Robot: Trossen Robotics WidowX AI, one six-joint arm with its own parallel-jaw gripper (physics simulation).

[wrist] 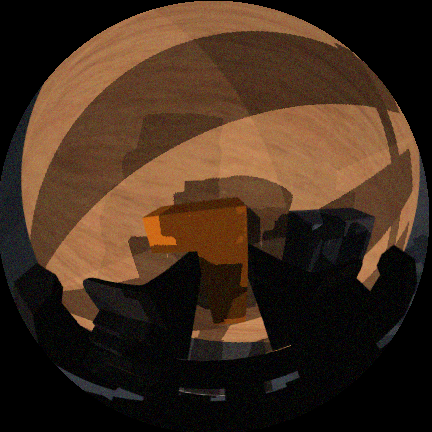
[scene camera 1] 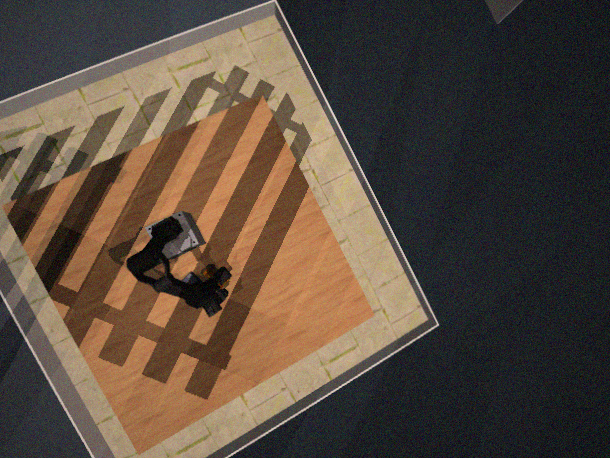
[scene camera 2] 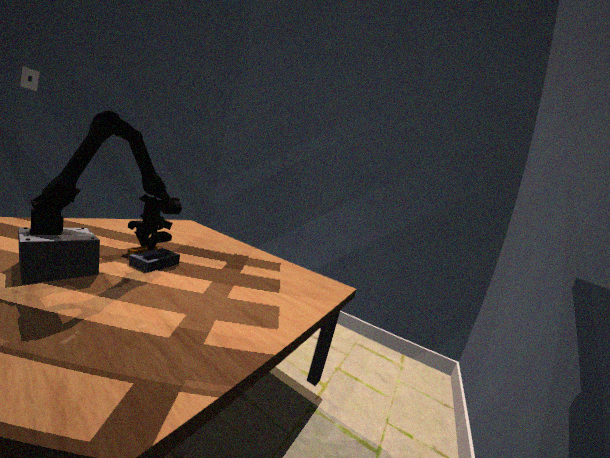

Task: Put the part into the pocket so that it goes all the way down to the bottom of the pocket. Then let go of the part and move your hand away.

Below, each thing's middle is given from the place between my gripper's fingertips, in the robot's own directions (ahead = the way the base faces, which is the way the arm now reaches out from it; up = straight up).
Labels:
Now: the pocket block [scene camera 2: 148, 261] 11 cm to the right of my hand, 1 cm behind it and 1 cm above it. Also, from my hand: orange L-shaped part [wrist: 217, 229] (2 cm behind, 1 cm to the left, 1 cm above).

